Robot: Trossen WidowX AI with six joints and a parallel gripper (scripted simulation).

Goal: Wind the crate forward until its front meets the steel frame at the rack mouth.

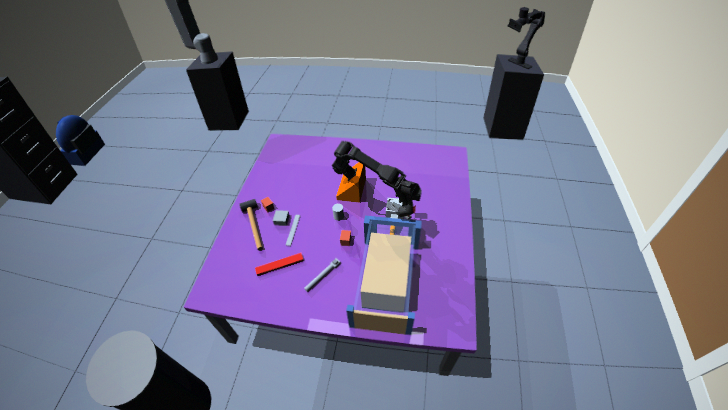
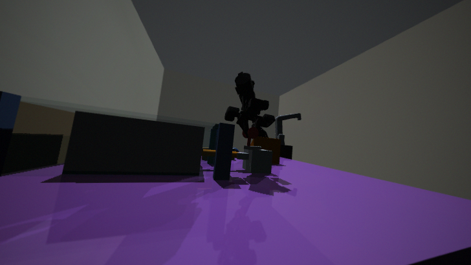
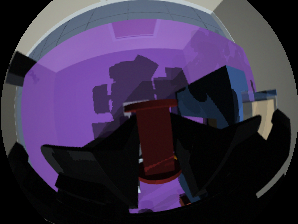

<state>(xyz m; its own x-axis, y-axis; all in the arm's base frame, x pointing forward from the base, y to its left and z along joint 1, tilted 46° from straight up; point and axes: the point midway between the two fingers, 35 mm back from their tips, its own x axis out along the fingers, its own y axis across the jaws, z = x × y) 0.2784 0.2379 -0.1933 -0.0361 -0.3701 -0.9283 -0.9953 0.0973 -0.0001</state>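
Right now the red knob is 20 mm to the right of my gripper tip. From my gripper tip the other things lie so: grey bar (40 mm ahead, 600 mm to the right, 130 mm below); then grey winch (90 mm behind, 90 mm to the right, 100 mm below); then winch handle (30 mm behind, 40 mm to the right, 30 mm below).
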